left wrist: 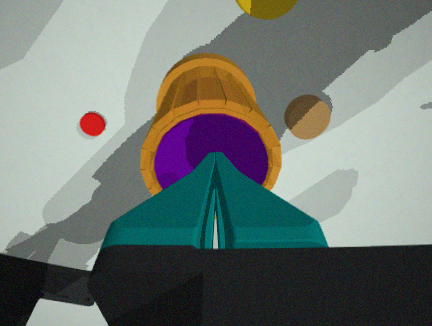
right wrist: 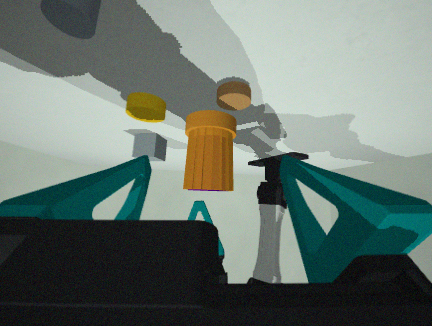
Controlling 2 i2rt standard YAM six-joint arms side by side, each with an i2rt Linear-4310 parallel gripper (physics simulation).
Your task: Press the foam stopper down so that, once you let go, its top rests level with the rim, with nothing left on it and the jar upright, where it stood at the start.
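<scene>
The orange ribbed jar (left wrist: 206, 90) (right wrist: 209, 155) stands upright on its wide base; the right wrist view shows it upside down. The purple stopper (left wrist: 227, 132) sits in the jar's mouth, its near part hidden by my left fingers. In the right wrist view a thin purple sliver of the stopper (right wrist: 209, 190) shows just past the rim. Nothing else is seen lying on the stopper. My left gripper (left wrist: 215, 163) (right wrist: 199, 200) is shut and empty, its tips a little above the stopper, with a small gap. My right gripper (right wrist: 215, 162) is open and empty, off to the jar's side.
A red disc (left wrist: 92, 124) lies to one side of the jar, a tan disc (left wrist: 308, 117) (right wrist: 233, 96) to the other. A yellow disc (left wrist: 267, 6) (right wrist: 145, 107), a grey block (right wrist: 149, 145) and a dark grey cylinder (right wrist: 72, 16) stand around. A black and grey arm part (right wrist: 270, 235) stands beyond.
</scene>
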